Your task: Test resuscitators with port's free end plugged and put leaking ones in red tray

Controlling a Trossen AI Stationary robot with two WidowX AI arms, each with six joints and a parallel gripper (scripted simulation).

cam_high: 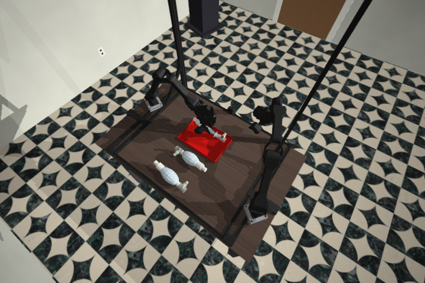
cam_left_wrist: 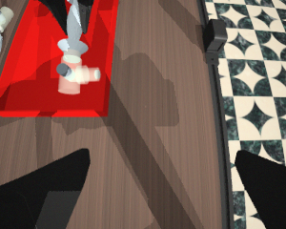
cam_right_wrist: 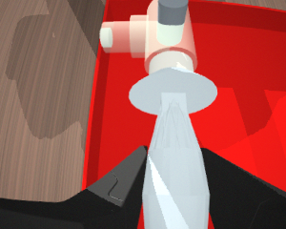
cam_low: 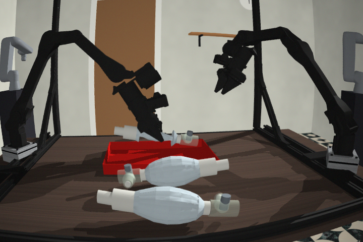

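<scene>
The red tray lies 70 mm below my right hand, 50 mm ahead of it and 10 mm to the left of it.
</scene>
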